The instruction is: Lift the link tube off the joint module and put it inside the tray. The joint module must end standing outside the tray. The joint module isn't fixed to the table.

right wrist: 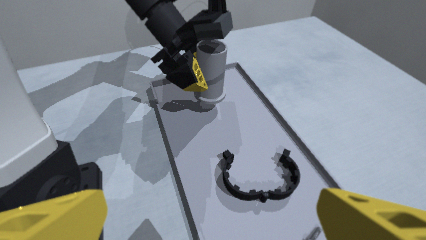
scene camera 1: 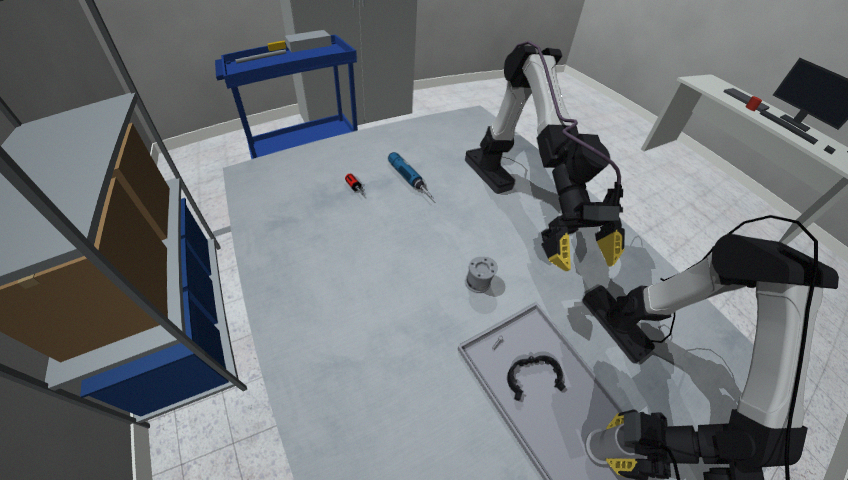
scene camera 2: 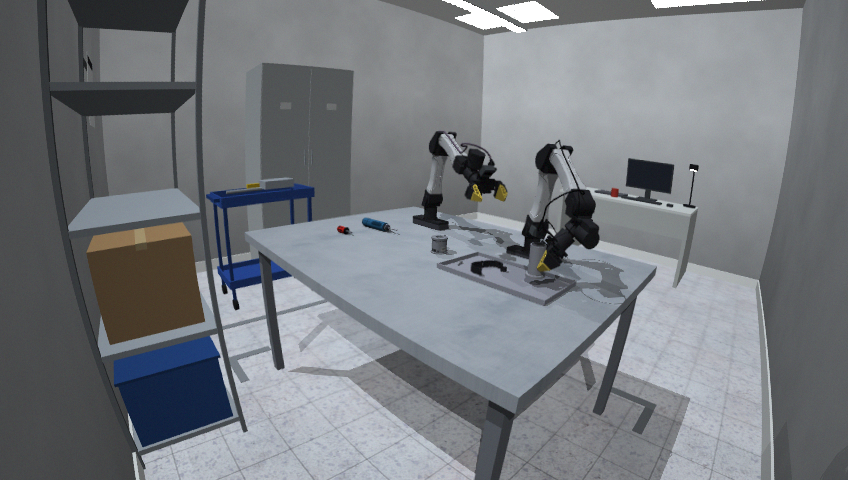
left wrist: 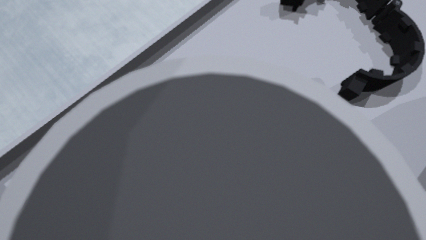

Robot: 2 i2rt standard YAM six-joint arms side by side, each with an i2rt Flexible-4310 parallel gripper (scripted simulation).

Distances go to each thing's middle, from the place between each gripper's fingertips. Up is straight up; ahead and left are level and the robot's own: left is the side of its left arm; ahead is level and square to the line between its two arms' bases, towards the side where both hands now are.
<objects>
Now: left hand 11 cm to the left of the tray (scene camera 1: 554,424), 6 cm above it and 2 cm short of it. The rest, counted from my left hand: grey link tube (left wrist: 207,139) 1 cm above; grey joint module (scene camera 1: 481,269) 44 cm to the right, 4 cm below, 1 cm ahead.
Now: the grey joint module 90 mm ahead of my right hand (scene camera 1: 590,268), 160 mm to the right of it and 200 mm below it. The rest, counted from my right hand: grey link tube: 80 mm ahead, 270 mm to the left, 140 mm below; tray: 100 mm ahead, 170 mm to the left, 220 mm below.
</objects>
